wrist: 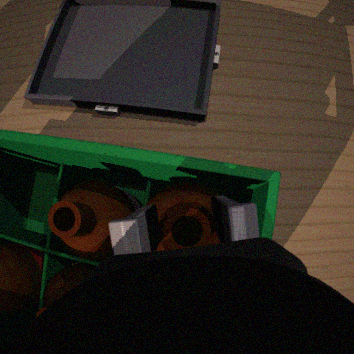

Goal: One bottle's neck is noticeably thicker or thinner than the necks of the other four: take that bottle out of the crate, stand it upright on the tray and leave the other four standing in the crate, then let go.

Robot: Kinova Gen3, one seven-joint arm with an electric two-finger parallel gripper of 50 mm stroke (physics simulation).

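Places are measured from the arm's base along level axes (x up, y left, z back), in metres.
Pixels of known places: gripper, fingertip midpoint: [185,218].
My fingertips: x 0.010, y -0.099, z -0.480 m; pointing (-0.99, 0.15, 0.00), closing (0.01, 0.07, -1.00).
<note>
Behind a point stands the place of what it marks.
My gripper [185,218] {x 0.010, y -0.099, z -0.480 m} is shut on the neck of an orange-brown bottle [187,193] {x -0.014, y -0.082, z -0.483 m} in the right end of the green crate [125,154] {x 0.010, y -0.058, z -0.445 m}. The bottle's dark round mouth faces the camera between the fingers, and its lower part is hidden. Another orange-brown bottle [95,239] {x -0.040, y -0.113, z -0.408 m} stands in the compartment to the left, its open neck clear of the fingers. Parts of further bottles [15,267] {x -0.053, y -0.142, z -0.318 m} [72,282] {x -0.044, y -0.150, z -0.383 m} show at the lower left, partly hidden by dark shade and the gripper body. The dark grey tray [135,55] {x -0.160, y 0.127, z -0.423 m} lies beyond the crate, at the top.
The crate's near-side compartments are mostly hidden behind the black gripper body. Thin green dividers [45,275] {x -0.073, y -0.151, z -0.341 m} part the bottles. The crate's right corner [274,179] {x 0.010, y -0.079, z -0.538 m} stands right of the fingers. The tray has a low raised rim and small metal catches [106,109] {x -0.150, y 0.043, z -0.387 m} [216,55] {x -0.149, y 0.112, z -0.534 m}. Wooden table [280,110] {x -0.165, y 0.034, z -0.614 m} surrounds both.
</note>
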